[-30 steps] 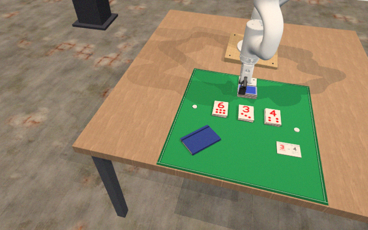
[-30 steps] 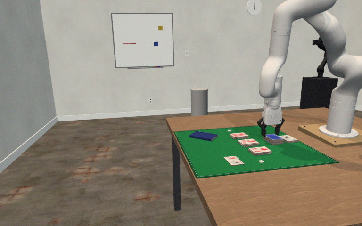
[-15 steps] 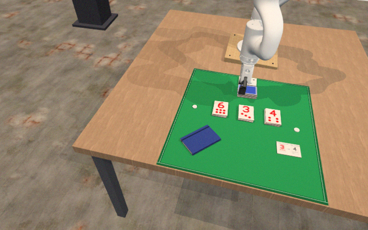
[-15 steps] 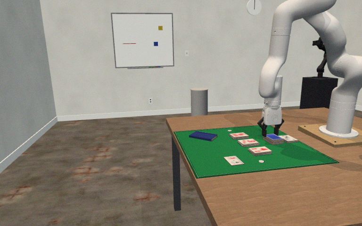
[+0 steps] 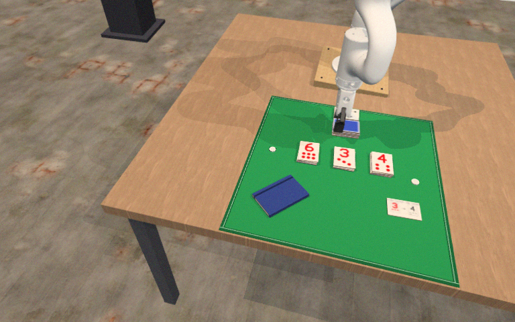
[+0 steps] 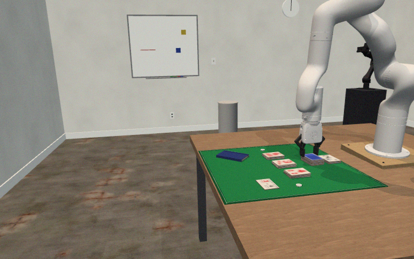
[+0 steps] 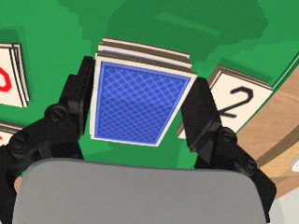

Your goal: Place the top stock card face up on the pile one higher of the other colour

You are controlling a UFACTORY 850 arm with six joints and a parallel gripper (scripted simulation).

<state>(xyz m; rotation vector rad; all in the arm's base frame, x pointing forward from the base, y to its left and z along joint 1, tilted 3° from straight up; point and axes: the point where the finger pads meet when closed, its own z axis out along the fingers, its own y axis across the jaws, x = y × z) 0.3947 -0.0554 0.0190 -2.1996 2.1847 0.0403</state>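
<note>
My hand is 3 cm to the right of the black 5 card and 1 cm above it. The rest, counted from my hand: green card cloth: 18 cm ahead, 2 cm to the left, 5 cm below; small reference card: 31 cm ahead, 20 cm to the left, 4 cm below; black 2: 9 cm behind, 3 cm to the left, 3 cm below.
</note>
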